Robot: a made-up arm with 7 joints.
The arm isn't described. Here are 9 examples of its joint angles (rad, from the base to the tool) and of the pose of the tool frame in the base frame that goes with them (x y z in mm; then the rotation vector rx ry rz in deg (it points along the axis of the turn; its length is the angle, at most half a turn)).
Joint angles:
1: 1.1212 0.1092 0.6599 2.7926 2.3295 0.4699 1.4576
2: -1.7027 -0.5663 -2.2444 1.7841 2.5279 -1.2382 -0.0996
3: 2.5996 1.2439 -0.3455 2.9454 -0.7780 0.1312 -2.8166
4: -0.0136 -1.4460 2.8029 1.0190 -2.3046 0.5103 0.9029
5: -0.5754 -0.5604 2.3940 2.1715 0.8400 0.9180 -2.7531
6: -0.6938 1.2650 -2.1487 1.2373 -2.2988 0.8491 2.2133
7: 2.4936 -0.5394 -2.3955 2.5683 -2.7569 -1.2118 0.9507
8: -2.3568 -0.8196 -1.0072 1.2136 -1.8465 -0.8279 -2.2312
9: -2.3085 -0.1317 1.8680 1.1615 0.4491 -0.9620 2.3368
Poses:
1: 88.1 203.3 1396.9 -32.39 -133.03 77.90
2: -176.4 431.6 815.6 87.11 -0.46 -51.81
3: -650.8 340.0 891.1 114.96 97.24 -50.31
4: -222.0 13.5 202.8 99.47 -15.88 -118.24
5: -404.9 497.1 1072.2 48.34 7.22 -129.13
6: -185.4 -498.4 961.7 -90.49 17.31 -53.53
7: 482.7 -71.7 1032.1 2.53 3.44 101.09
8: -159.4 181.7 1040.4 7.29 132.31 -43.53
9: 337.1 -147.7 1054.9 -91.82 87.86 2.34
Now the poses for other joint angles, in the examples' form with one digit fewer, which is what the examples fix.
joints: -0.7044 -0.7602 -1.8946 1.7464 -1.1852 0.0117 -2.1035
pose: -642 -129 1010 9.3 64.9 -62.6
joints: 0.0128 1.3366 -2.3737 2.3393 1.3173 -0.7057 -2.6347
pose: 573 -99 1032 -130.8 35.4 -22.0
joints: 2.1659 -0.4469 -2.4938 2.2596 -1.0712 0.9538 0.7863
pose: 560 -356 1166 34.2 -70.5 -27.4
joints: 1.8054 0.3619 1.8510 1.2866 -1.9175 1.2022 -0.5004
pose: -420 -161 972 30.1 47.7 -131.3
